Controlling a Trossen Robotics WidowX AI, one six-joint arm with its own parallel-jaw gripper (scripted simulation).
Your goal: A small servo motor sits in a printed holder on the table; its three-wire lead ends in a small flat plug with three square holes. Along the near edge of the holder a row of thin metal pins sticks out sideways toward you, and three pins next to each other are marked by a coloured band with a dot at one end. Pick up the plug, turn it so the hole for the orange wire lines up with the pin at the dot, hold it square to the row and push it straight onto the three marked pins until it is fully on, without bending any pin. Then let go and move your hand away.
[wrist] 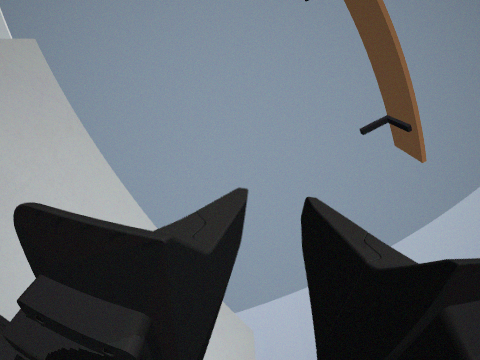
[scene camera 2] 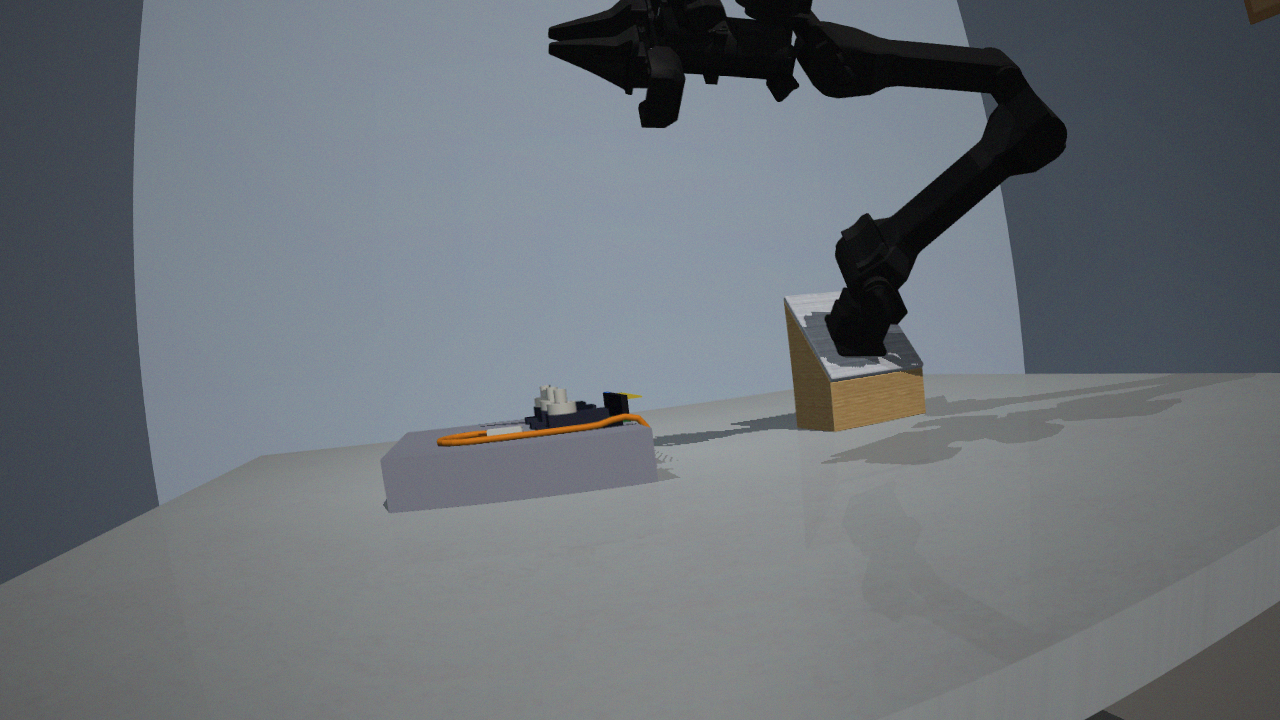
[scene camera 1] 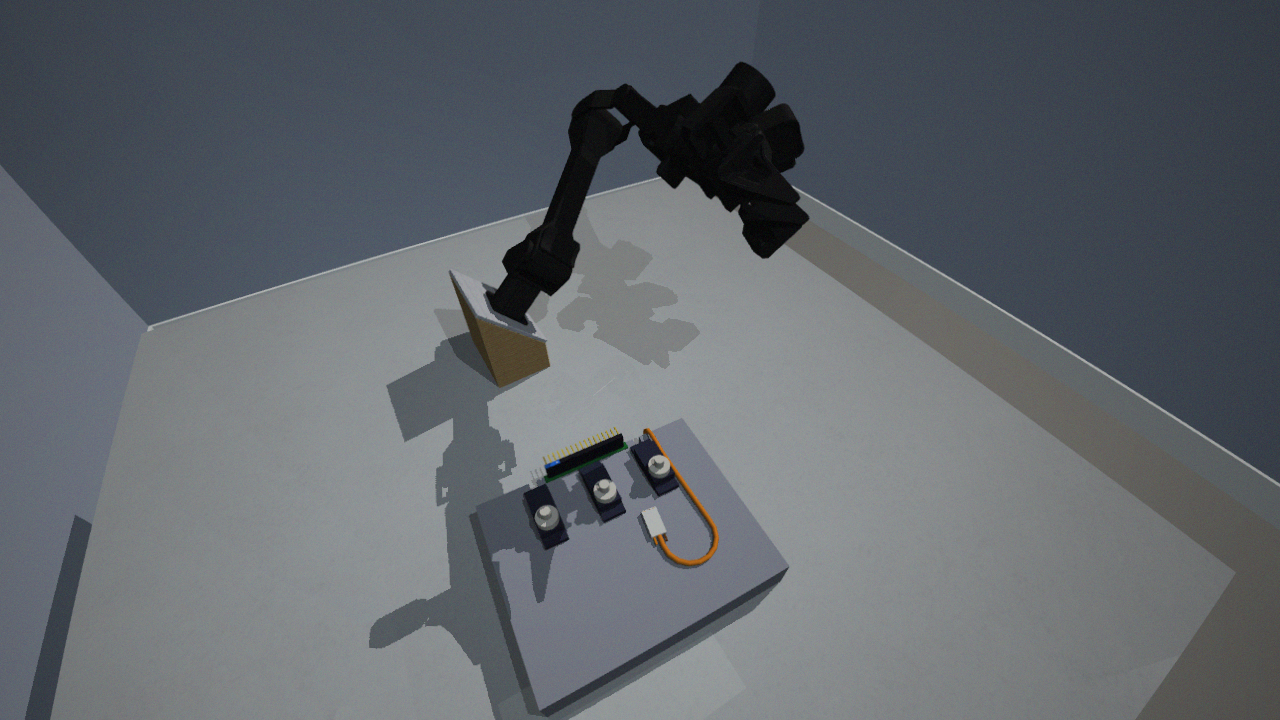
Scene:
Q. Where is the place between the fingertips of my gripper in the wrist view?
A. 275, 203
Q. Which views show my gripper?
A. The wrist view, scene camera 2 and scene camera 1: all of them.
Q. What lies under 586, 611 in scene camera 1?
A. A grey holder block.

